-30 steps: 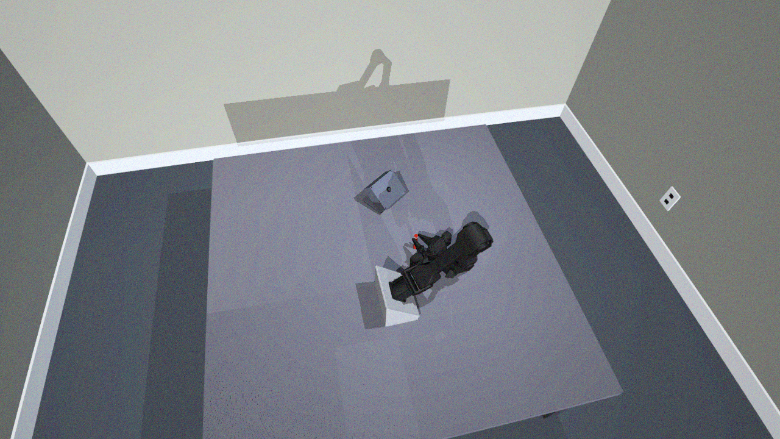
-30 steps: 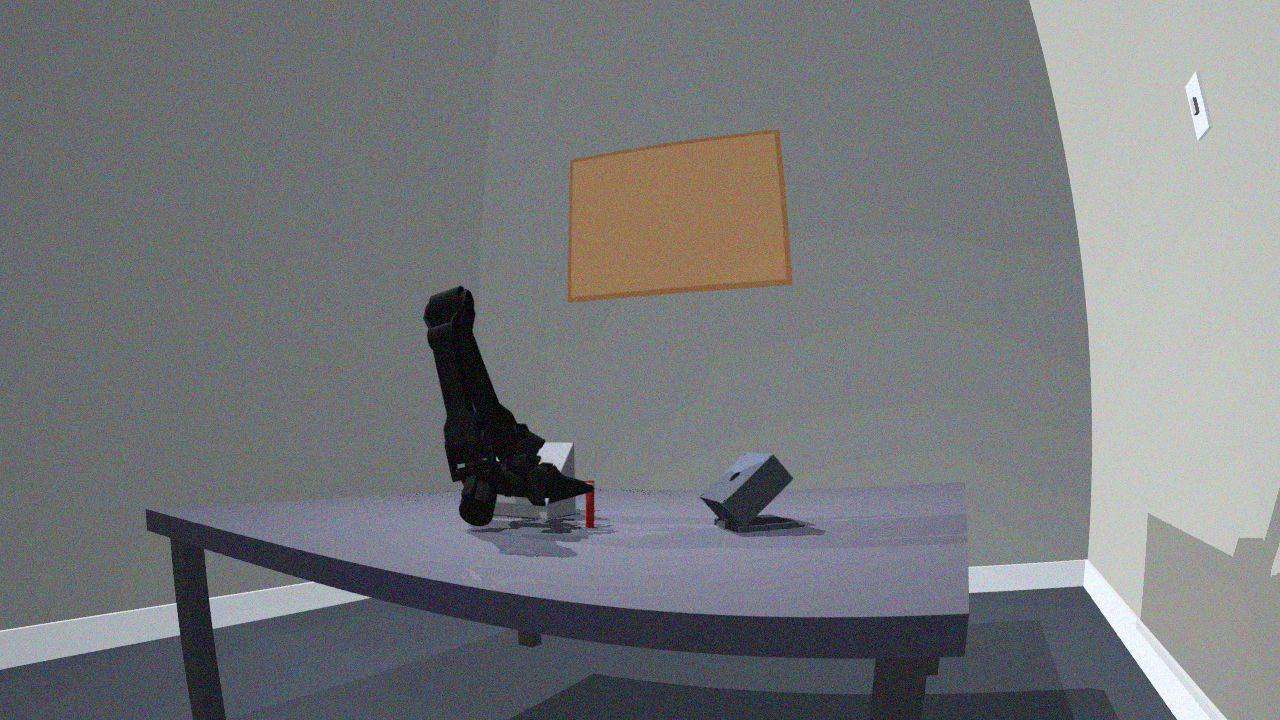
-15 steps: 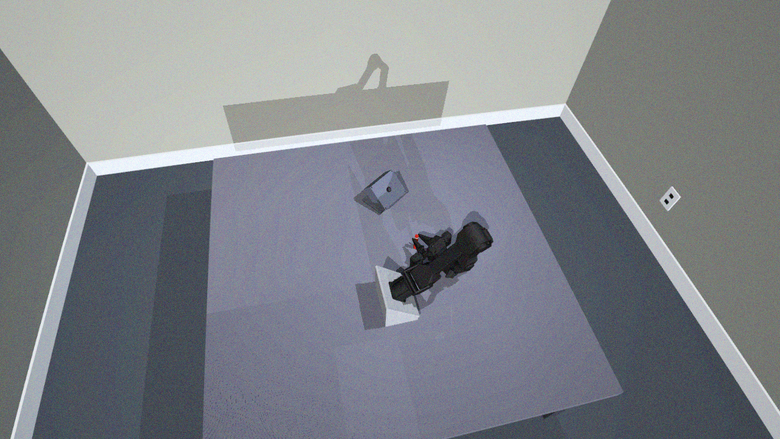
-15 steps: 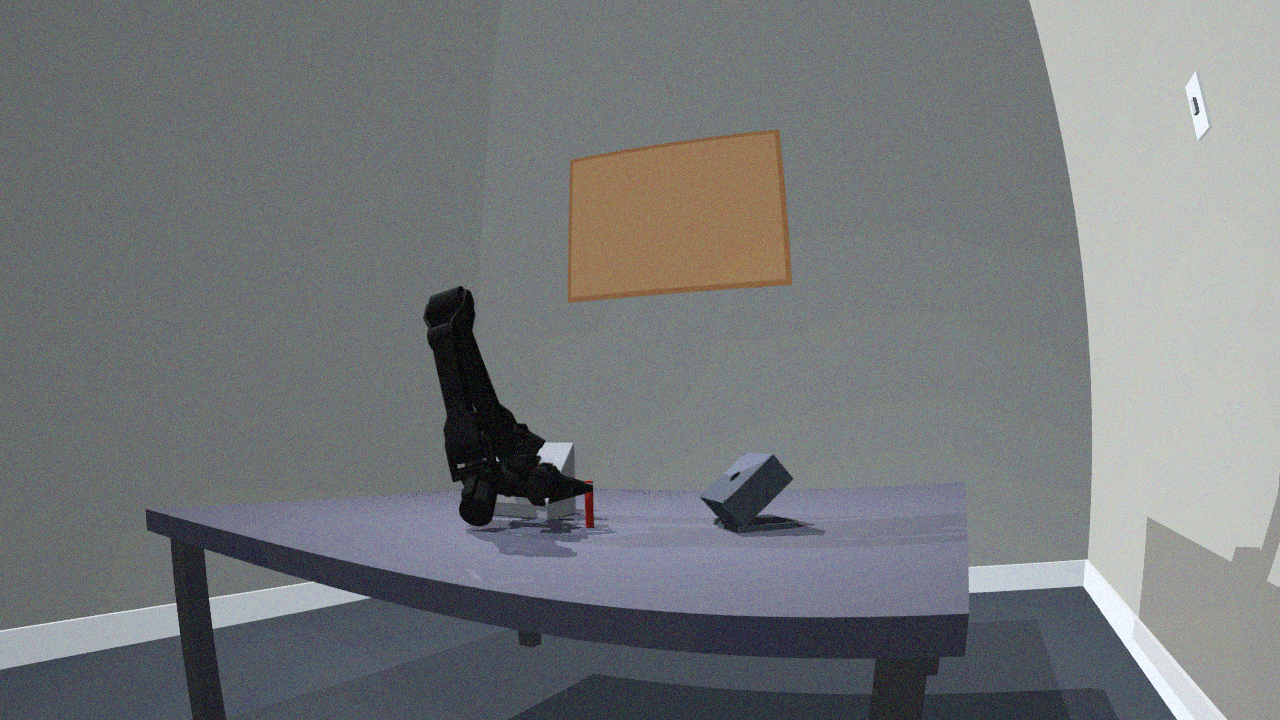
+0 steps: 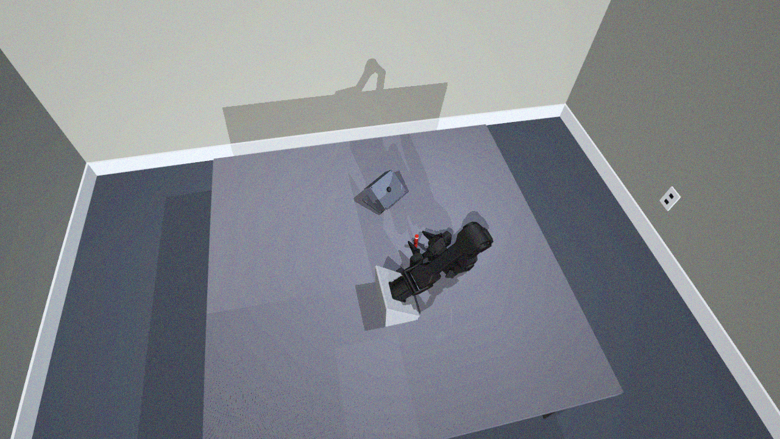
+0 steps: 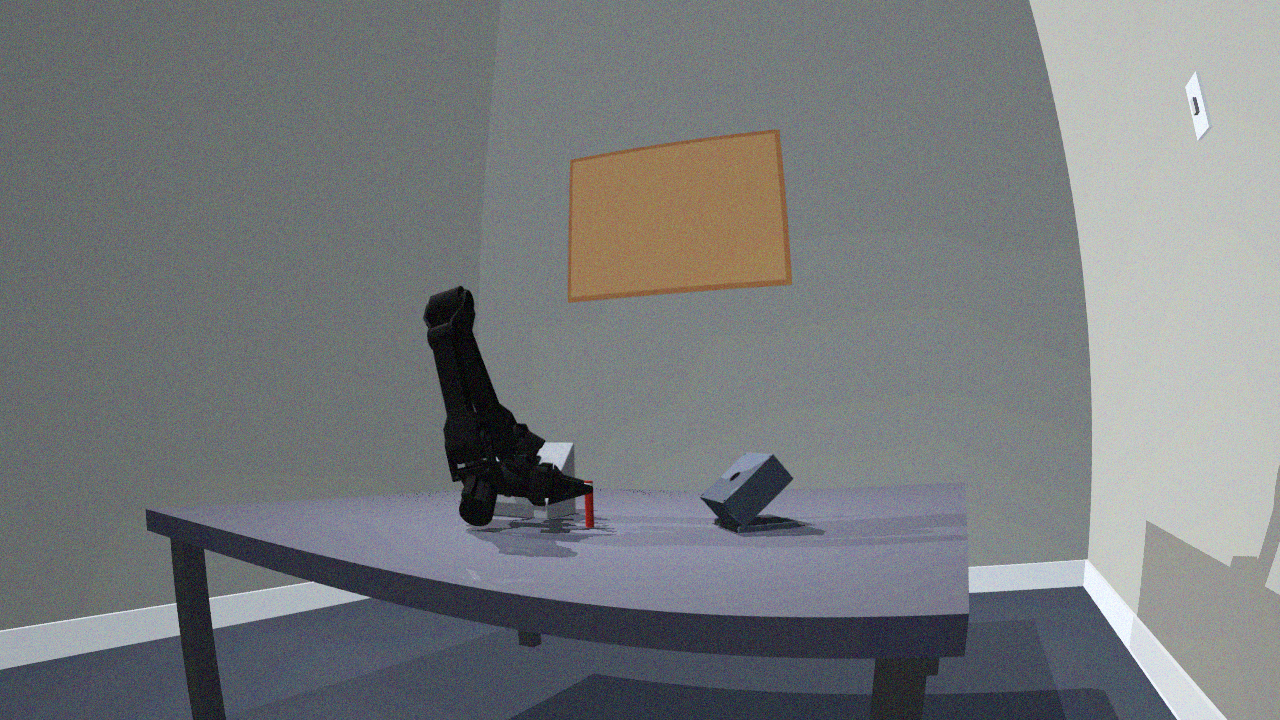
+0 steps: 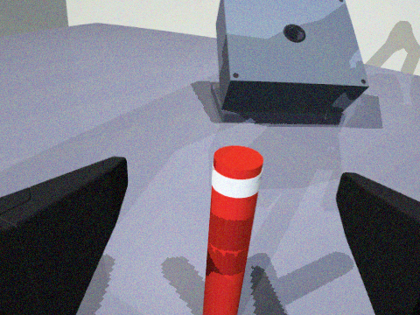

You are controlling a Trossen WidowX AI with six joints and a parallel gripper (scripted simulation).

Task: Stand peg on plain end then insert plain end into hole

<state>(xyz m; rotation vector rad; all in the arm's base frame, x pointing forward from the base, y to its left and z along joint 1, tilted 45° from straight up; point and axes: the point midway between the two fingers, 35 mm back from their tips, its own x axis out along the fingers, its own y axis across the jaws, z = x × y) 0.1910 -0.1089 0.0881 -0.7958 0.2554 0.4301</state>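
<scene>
Right now the red peg is 10 mm behind my gripper tip and 10 mm below it. From my gripper tip the other things lie so: grey sloped panel 240 mm ahead, 60 mm to the left.
</scene>
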